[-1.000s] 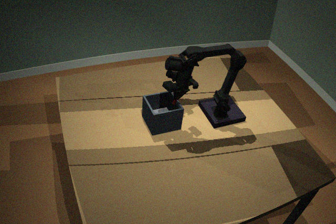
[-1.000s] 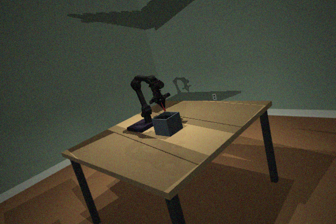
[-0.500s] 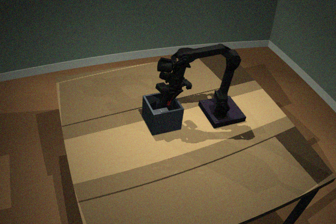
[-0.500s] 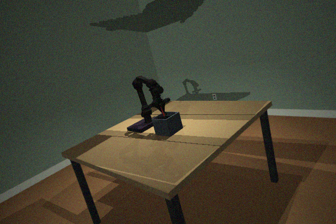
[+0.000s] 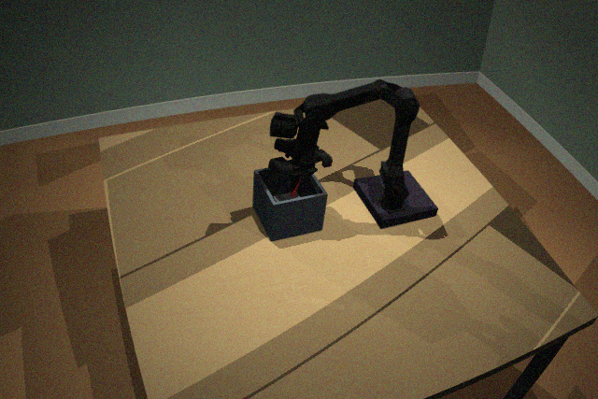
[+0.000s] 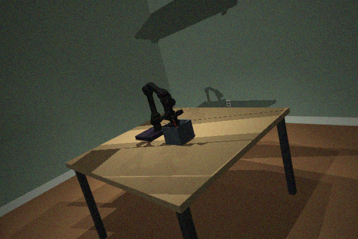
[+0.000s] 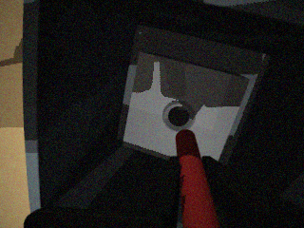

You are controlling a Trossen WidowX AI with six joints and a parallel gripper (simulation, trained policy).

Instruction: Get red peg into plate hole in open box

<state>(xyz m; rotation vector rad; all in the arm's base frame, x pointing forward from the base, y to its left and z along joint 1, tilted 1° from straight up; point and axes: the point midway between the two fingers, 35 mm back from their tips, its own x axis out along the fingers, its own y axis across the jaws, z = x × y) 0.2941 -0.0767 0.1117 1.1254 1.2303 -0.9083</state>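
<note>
Right now my gripper tip is 1 cm below the red peg. Also, from my gripper tip: grey plate: 7 cm below, 1 cm to the right, 1 cm ahead.
</note>
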